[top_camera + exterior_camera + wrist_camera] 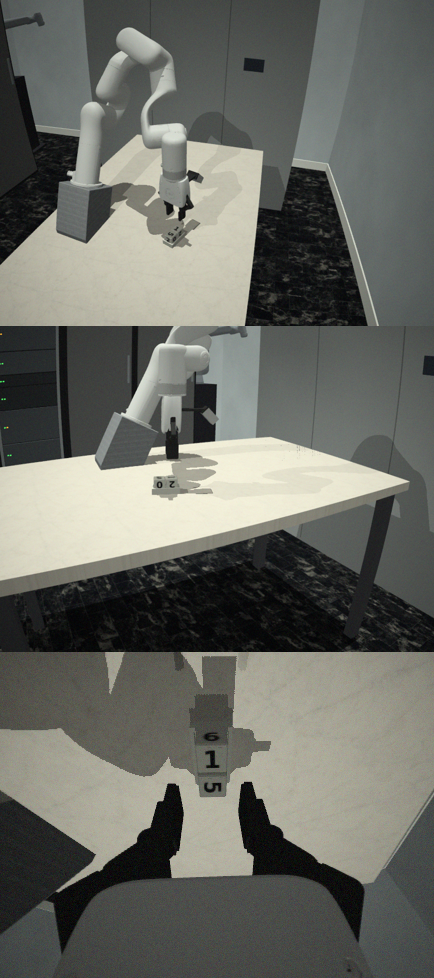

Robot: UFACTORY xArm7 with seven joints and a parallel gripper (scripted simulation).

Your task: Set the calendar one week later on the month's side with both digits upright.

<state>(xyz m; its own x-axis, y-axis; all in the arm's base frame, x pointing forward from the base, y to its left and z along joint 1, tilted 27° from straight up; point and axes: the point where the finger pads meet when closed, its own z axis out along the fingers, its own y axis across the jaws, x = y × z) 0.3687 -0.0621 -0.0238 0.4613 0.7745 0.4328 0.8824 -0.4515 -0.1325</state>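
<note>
My hand is 9 cm above the digit cube. Also, from my hand: tray 11 cm below, 2 cm to the right, 1 cm behind.
</note>
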